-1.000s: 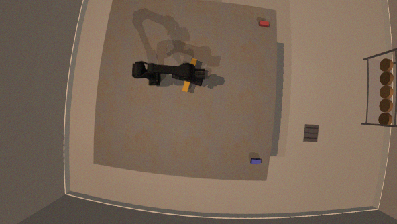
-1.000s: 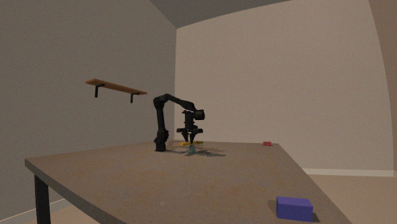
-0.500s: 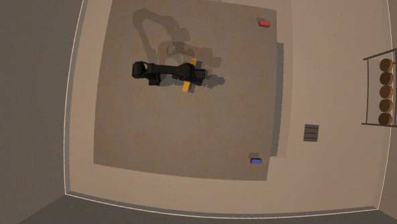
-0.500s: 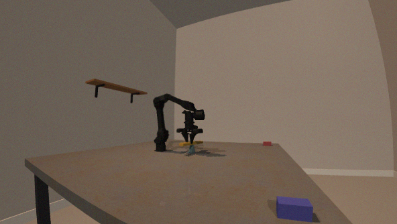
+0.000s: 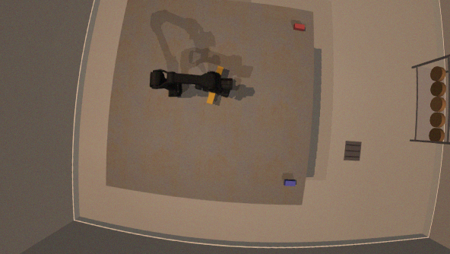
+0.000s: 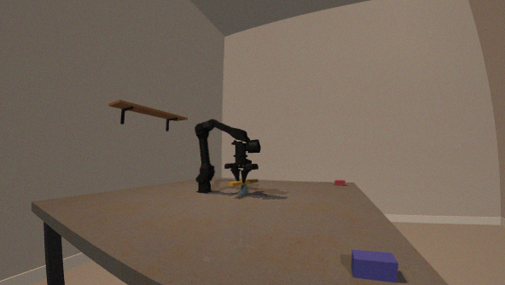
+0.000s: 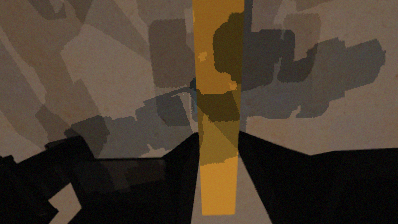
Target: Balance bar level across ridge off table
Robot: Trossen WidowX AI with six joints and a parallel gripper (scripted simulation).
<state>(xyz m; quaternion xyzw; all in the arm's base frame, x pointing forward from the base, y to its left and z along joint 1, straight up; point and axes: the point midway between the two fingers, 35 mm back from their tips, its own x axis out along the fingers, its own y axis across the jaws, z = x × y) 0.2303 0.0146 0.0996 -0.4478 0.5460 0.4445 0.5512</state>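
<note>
Right now the bar is 10 mm ahead of my gripper tip and 30 mm to the left of it. From my gripper tip the other things lie so: red block 510 mm ahead, 490 mm to the left, 50 mm below; purple block 510 mm ahead, 510 mm to the right, 50 mm below.
</note>
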